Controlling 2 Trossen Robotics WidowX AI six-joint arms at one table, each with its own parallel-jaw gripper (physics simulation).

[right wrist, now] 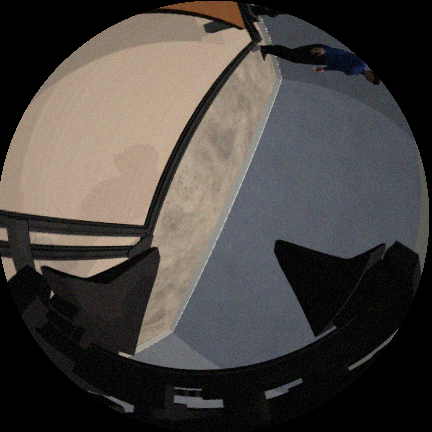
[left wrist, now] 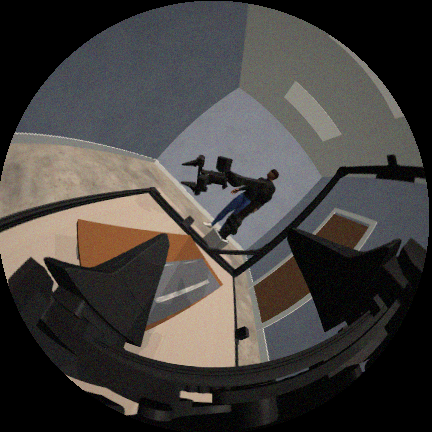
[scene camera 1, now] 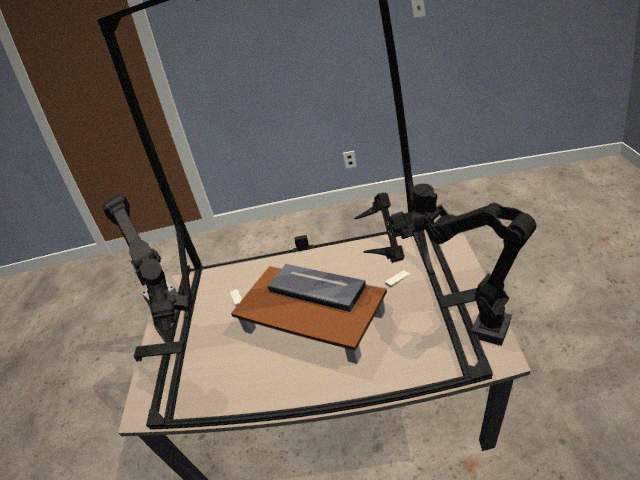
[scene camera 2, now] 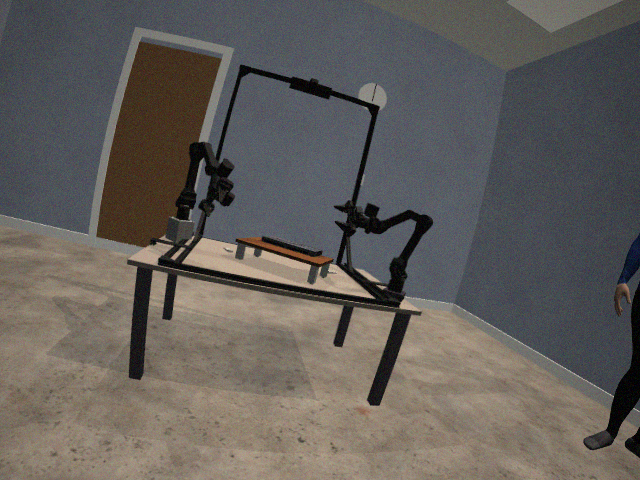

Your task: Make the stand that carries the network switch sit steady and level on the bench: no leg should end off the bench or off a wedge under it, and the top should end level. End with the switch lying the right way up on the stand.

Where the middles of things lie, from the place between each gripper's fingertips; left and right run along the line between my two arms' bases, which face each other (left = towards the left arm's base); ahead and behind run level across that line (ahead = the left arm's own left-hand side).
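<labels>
From my left hand, the dark grey network switch (scene camera 1: 341, 292) is 17 cm to the right, 1 cm behind and 20 cm below. The stand (scene camera 1: 329, 325) is 18 cm to the right of that left hand, 4 cm ahead of it and 27 cm below it. Of the things named here, going by their middles, it's the dark grey network switch that's nearest to my left hand.
Then there's my right hand: it's 27 cm to the right of the stand, 32 cm past it and 18 cm above it. The dark grey network switch, counted from my right hand, is 28 cm to the left, 38 cm behind and 12 cm below.
</labels>
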